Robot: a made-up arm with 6 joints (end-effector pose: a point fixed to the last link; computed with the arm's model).
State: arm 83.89 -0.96 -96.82 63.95 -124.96 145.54
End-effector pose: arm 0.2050 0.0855 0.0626 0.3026 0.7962 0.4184 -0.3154
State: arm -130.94 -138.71 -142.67 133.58 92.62 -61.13
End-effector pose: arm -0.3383 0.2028 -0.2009 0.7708 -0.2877 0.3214 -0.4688
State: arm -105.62 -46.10 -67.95 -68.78 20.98 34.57
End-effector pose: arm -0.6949 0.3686 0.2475 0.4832 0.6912 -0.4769 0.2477
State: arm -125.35 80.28 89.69 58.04 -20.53 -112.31
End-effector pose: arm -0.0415 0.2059 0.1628 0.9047 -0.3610 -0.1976 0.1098
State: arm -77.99 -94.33 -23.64 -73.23 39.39 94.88
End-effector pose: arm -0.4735 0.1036 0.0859 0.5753 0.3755 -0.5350 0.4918
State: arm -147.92 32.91 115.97 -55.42 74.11 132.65
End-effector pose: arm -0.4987 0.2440 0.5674 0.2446 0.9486 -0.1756 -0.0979
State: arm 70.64 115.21 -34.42 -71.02 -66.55 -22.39
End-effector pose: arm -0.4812 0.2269 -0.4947 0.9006 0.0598 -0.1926 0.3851
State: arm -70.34 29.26 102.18 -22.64 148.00 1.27
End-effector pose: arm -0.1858 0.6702 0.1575 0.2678 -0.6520 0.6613 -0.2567
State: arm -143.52 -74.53 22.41 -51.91 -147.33 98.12
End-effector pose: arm -0.7499 0.0142 0.3740 0.4133 0.8689 -0.2657 -0.0600
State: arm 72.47 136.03 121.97 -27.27 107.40 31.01
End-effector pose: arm -0.3250 0.3856 -0.3533 0.9442 0.1679 -0.2724 -0.0785
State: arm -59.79 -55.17 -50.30 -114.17 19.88 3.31
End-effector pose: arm -0.4595 -0.0496 0.2879 0.0344 0.9284 -0.2338 0.2867
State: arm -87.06 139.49 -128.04 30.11 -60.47 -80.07
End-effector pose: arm 0.2386 -0.3123 0.6010 0.3345 0.6795 0.5760 0.3075
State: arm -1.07 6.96 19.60 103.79 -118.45 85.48
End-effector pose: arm 0.7544 0.5370 -0.0067 0.0942 0.3553 0.9124 -0.1801
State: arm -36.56 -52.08 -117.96 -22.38 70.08 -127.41
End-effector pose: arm -0.2478 -0.0227 0.3323 0.6166 -0.6723 0.0739 0.4031
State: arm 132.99 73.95 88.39 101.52 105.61 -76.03
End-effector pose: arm -0.6302 0.0076 0.4142 0.4332 -0.3415 0.5930 0.5865
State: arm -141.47 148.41 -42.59 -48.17 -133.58 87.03
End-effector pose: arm -0.3658 0.3260 0.4282 0.9891 0.0494 0.1024 0.0930
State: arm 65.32 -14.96 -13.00 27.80 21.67 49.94
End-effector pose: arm -0.1947 0.5685 0.0228 0.5635 -0.4194 0.6671 0.2482
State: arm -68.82 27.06 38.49 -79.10 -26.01 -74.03
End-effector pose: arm -0.1904 0.2386 0.3066 0.4247 0.7126 -0.1544 0.5366
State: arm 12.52 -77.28 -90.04 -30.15 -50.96 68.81
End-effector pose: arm 0.4947 0.3639 -0.0491 0.4838 -0.1574 0.5876 -0.6292
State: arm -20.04 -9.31 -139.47 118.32 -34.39 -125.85
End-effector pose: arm 0.4880 0.5218 0.2880 0.5518 0.3512 -0.0355 -0.7556
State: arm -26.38 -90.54 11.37 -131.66 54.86 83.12
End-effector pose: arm -0.1780 0.0462 0.0934 0.1612 0.7181 -0.4884 0.4688
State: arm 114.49 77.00 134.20 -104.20 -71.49 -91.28
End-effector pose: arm -0.2609 0.3238 -0.3378 0.0203 0.0002 0.6312 -0.7754
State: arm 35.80 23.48 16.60 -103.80 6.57 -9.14
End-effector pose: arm 0.2954 0.3731 0.2962 0.6058 0.6841 0.3848 -0.1301
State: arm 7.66 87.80 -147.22 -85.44 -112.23 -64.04
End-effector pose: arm 0.3906 0.4254 -0.1415 0.4685 0.3542 0.6983 -0.4092
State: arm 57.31 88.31 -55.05 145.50 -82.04 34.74
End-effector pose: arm 0.2401 0.1175 0.1196 0.5245 0.5224 -0.1089 -0.6634
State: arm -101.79 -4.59 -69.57 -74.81 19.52 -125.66
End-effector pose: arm -0.0443 0.3182 -0.1146 0.4719 -0.5345 0.0993 -0.6941
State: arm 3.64 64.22 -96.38 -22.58 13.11 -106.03
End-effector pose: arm 0.1311 0.6438 -0.1666 0.5687 0.4369 -0.6970 -0.0042
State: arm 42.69 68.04 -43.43 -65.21 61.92 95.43
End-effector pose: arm -0.4135 0.2978 -0.1768 0.5643 -0.6177 0.4646 0.2901
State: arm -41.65 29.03 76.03 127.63 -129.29 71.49
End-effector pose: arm 0.6551 0.7089 -0.0618 0.5303 -0.0384 0.6402 -0.5544
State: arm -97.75 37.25 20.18 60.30 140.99 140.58
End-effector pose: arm -0.0636 0.7009 0.3527 0.4088 -0.5080 0.7564 -0.0516
